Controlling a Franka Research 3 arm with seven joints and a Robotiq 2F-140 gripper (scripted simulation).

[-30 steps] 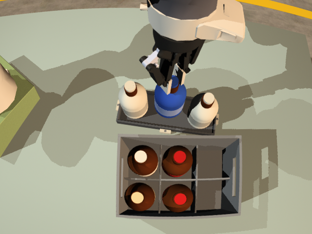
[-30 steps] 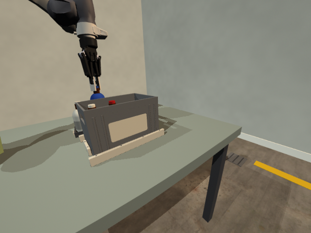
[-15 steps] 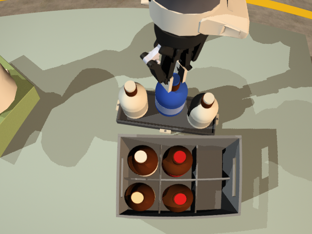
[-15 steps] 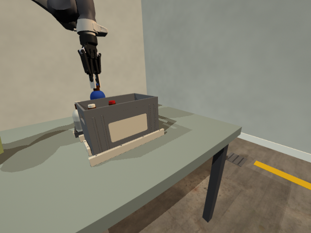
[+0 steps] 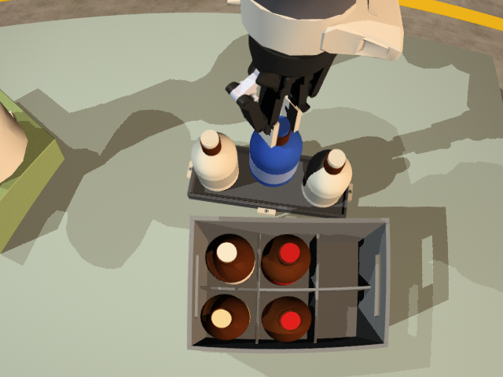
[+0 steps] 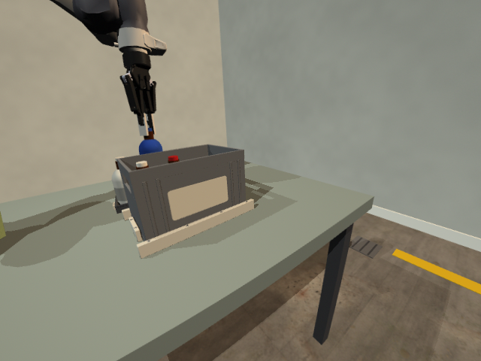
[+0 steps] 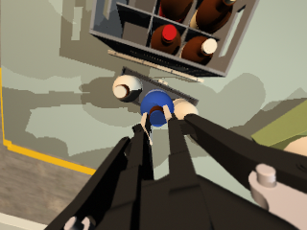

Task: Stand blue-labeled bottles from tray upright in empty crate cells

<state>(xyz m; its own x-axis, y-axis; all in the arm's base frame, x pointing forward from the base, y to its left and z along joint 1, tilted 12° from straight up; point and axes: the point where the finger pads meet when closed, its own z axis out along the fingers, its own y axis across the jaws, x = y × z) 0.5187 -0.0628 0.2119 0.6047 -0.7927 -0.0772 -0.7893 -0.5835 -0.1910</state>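
Now: hand 90 mm above the blue-labeled bottle. Also, from my hand: grey crate (20 mm ahead, 200 mm to the right, 170 mm below); cream-labeled bottle (100 mm behind, 10 mm to the left, 170 mm below); dark tray (240 mm below).
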